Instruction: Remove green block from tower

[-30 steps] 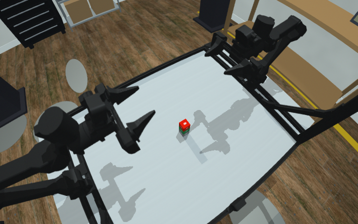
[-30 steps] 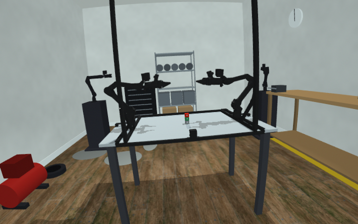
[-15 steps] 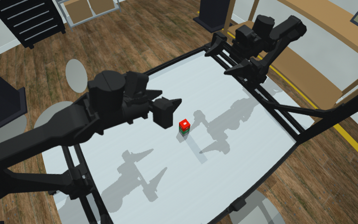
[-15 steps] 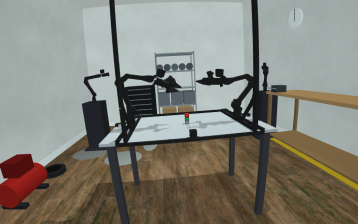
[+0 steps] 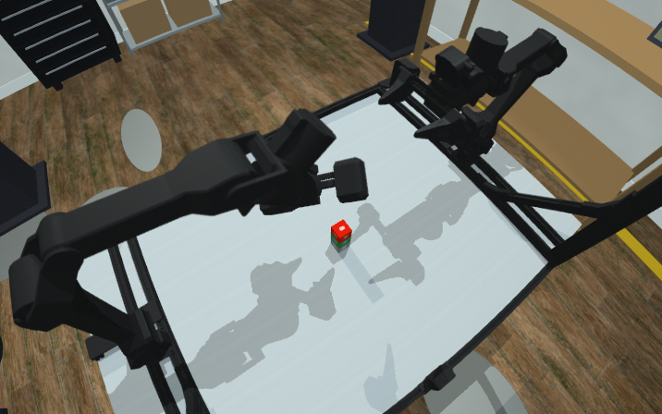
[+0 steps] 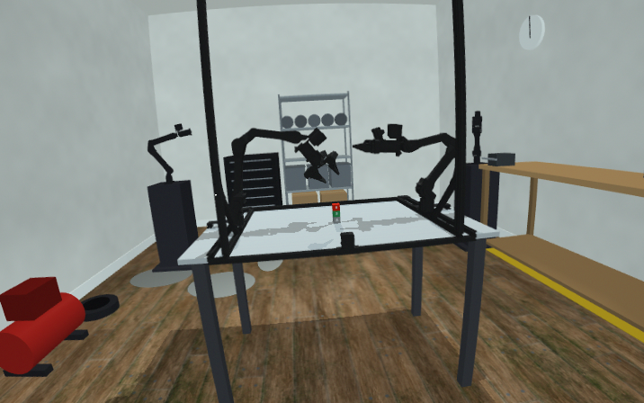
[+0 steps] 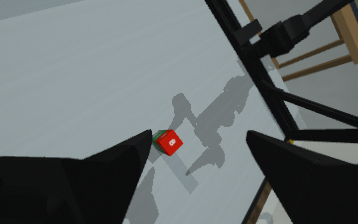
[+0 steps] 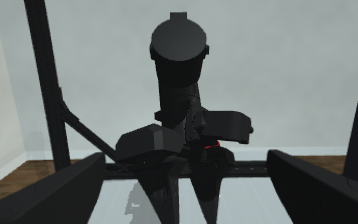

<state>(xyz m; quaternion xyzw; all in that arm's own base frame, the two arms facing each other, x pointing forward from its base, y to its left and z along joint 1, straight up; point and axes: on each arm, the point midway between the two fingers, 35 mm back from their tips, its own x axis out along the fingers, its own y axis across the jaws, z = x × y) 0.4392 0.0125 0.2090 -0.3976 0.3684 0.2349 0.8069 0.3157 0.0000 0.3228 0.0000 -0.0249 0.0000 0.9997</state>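
Now: left hand 20 mm past the red block showing 8, 30 mm to the left of it and 160 mm above it. Also, from my left hand: green block showing 3: 20 mm behind, 30 mm to the right, 180 mm below.
Right now my right hand is 1 cm past the green block showing 3, 13 cm to the right of it and 30 cm above it. Round my right hand: red block showing 8 (1 cm behind, 13 cm to the left, 27 cm below).
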